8 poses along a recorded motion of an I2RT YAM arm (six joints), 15 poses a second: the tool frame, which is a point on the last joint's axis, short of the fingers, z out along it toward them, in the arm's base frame.
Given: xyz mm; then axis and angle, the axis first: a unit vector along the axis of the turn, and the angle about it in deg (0 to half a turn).
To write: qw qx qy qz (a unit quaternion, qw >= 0); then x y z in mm. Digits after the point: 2 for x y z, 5 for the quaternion.
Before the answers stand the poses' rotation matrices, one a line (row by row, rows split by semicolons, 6 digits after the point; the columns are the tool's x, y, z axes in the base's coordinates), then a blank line. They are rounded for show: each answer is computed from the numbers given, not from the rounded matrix.
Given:
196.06 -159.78 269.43 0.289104 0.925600 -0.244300 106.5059
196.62 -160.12 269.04 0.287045 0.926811 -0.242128 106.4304
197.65 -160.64 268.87 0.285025 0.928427 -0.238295 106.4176
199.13 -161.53 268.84 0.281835 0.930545 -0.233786 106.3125
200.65 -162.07 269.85 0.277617 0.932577 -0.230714 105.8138
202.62 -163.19 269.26 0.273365 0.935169 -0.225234 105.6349
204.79 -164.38 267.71 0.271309 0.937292 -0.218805 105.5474
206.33 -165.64 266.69 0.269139 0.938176 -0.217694 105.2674
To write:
-0.176786 0.577855 0.796762; 0.109390 0.816033 -0.567560; -0.978152 -0.013179 -0.207475
-0.177150 0.573526 0.799804; 0.109045 0.819091 -0.563204; -0.978124 -0.012557 -0.207642
-0.178436 0.567996 0.803456; 0.110838 0.822966 -0.557173; -0.977689 -0.010366 -0.209802
-0.179135 0.560297 0.808689; 0.111548 0.828251 -0.549142; -0.977480 -0.008163 -0.210869
-0.174438 0.551434 0.815777; 0.107470 0.834191 -0.540902; -0.978786 -0.006682 -0.204778
-0.174638 0.541440 0.822402; 0.107640 0.840729 -0.530649; -0.978731 -0.004148 -0.205104
-0.174697 0.533255 0.827720; 0.111657 0.845954 -0.521435; -0.978271 0.001328 -0.207328
-0.171814 0.529000 0.831047; 0.108978 0.848620 -0.517655; -0.979083 0.001625 -0.203454

0.59828 0.23165 0.74167 -0.19575 196.06 -159.78 269.43
0.59881 0.22989 0.74227 -0.19392 196.62 -160.12 269.04
0.59890 0.22825 0.74351 -0.19083 197.65 -160.64 268.87
0.59963 0.22555 0.74469 -0.18709 199.13 -161.53 268.84
0.60311 0.22144 0.74388 -0.18403 200.65 -162.07 269.85
0.60436 0.21779 0.74506 -0.17945 202.62 -163.19 269.26
0.60496 0.21603 0.74632 -0.17422 204.79 -164.38 267.71
0.60691 0.21390 0.74564 -0.17302 206.33 -165.64 266.69

